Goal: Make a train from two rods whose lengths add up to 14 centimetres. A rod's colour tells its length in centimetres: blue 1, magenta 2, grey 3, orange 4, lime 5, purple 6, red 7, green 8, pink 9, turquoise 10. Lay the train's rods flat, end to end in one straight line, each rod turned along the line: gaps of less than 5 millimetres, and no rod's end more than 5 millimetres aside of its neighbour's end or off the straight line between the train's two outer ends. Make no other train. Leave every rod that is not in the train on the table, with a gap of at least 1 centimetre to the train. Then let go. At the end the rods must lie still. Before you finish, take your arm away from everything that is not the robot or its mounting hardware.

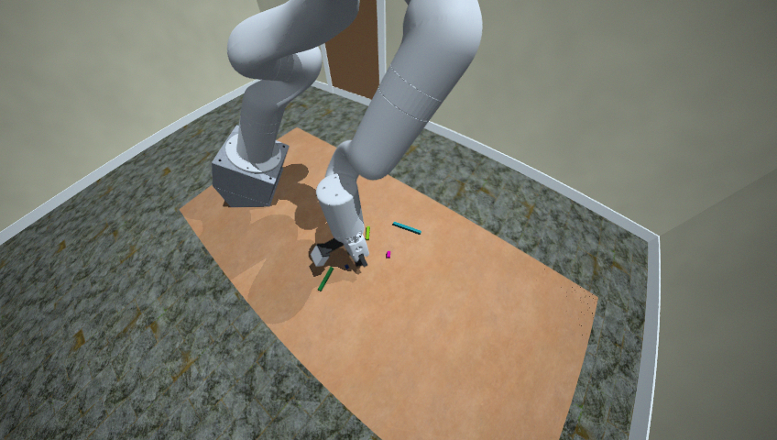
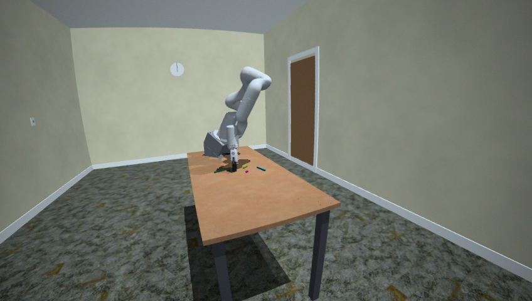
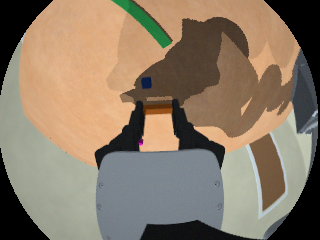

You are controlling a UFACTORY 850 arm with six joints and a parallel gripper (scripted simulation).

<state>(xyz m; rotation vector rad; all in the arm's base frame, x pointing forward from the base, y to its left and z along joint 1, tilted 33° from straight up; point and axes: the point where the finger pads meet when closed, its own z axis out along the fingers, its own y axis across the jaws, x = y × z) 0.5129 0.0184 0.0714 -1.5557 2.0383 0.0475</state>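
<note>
Right now the orange rod is 20 mm below my hand. Round my hand: small blue rod: 40 mm to the right, 20 mm below; magenta rod: 60 mm ahead, 80 mm to the left, 20 mm below; lime rod: 40 mm behind, 90 mm to the left, 20 mm below.
</note>
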